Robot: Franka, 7 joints.
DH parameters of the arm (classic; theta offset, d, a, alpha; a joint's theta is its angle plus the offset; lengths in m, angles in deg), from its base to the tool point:
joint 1: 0 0.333 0 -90
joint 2: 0 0 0 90
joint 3: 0 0.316 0.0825 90
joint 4: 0 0 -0.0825 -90
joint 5: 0 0.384 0 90
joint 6: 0 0 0.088 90
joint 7: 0 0.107 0 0
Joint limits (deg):
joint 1: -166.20..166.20
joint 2: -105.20..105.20
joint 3: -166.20..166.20
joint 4: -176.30..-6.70
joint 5: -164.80..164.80
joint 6: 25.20..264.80
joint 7: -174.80..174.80
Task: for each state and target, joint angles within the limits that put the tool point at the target. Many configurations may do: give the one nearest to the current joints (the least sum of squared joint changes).
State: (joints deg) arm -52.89 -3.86 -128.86 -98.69 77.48 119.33 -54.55
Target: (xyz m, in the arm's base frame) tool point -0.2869 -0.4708 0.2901
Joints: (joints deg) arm -7.47 -31.19 -117.44 -125.09 76.58 121.91 -54.55
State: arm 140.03 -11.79 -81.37 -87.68 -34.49 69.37 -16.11
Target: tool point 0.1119 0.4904 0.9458
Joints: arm 144.25 8.49 -72.06 -53.88 -39.21 109.88 -16.11
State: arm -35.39 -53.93 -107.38 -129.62 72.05 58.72 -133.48
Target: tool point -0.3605 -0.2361 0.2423
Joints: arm -38.98 -59.55 -126.41 -131.61 69.83 63.28 -133.48
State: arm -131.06 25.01 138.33 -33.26 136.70 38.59 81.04
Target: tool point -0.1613 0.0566 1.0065
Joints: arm -160.07 13.15 141.45 -6.70 132.27 37.27 81.04
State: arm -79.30 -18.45 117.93 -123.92 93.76 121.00 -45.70
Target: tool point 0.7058 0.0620 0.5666
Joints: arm -124.20 -36.64 109.19 -84.14 97.66 129.05 -45.70
